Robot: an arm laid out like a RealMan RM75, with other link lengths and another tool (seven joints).
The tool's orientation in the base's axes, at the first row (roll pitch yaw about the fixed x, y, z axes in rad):
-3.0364, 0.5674, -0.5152
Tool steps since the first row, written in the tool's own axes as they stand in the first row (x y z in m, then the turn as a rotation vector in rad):
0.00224, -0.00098, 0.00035, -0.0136, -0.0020, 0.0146
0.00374, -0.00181, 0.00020, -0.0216, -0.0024, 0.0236
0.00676, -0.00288, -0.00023, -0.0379, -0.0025, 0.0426
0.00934, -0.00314, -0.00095, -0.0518, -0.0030, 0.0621
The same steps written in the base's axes. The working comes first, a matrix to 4 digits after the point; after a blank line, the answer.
The tool's axes in the first row as the columns of a matrix, in the base's axes (used below as rounded here):
0.7338, -0.5391, -0.4134
-0.4155, -0.8376, 0.3547
-0.5374, -0.0885, -0.8386

0.00203, 0.00001, -0.00141, -0.0149, 0.0125, -0.0048
0.00364, 0.00003, -0.00202, -0.0243, 0.0194, -0.0080
0.00661, -0.00048, -0.00319, -0.0441, 0.0330, -0.0151
0.00894, -0.00159, -0.00394, -0.0621, 0.0461, -0.0240

